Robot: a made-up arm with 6 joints. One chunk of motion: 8 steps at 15 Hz.
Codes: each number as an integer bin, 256 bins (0 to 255) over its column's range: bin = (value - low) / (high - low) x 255, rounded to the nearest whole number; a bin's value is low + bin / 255 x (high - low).
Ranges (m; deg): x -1.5..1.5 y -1.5..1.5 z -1.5..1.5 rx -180..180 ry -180..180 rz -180..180
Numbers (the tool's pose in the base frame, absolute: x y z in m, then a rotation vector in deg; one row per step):
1: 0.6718 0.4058 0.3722 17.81 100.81 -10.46
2: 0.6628 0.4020 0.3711 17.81 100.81 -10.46
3: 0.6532 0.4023 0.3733 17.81 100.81 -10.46
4: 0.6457 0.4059 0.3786 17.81 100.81 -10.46
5: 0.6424 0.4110 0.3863 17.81 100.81 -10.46
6: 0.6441 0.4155 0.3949 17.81 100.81 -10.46
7: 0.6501 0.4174 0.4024 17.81 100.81 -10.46
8: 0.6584 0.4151 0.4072 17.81 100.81 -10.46
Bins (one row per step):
1: 185 162 159 140 199 120
2: 184 162 159 140 199 120
3: 183 162 159 140 199 120
4: 182 162 160 140 199 120
5: 182 162 160 140 199 120
6: 182 163 161 140 199 120
7: 183 163 162 140 199 120
8: 183 163 162 140 199 120

